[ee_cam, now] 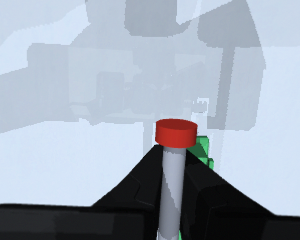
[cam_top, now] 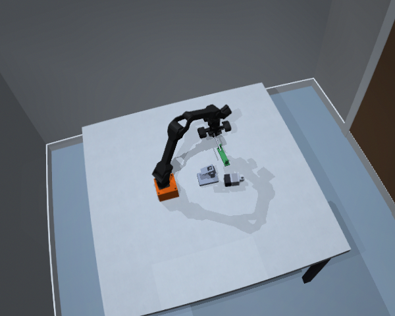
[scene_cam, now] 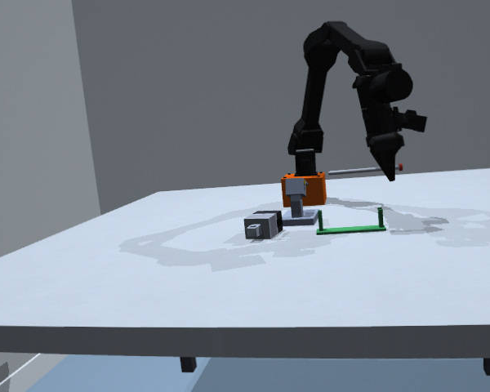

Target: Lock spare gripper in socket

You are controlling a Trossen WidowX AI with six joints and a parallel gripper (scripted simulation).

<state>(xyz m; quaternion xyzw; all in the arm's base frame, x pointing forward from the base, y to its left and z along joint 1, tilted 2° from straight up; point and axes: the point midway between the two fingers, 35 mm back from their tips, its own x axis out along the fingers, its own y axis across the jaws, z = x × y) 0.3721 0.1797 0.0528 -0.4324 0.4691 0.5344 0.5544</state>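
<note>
Right now my gripper tip is 90 mm to the left of the green rack, 70 mm above it and 20 mm short of it. Also, from my gripper tip: grey mount (200 mm to the right, 110 mm behind, 40 mm below); dark spare gripper (280 mm to the right, 70 mm below, 20 mm ahead).
</note>
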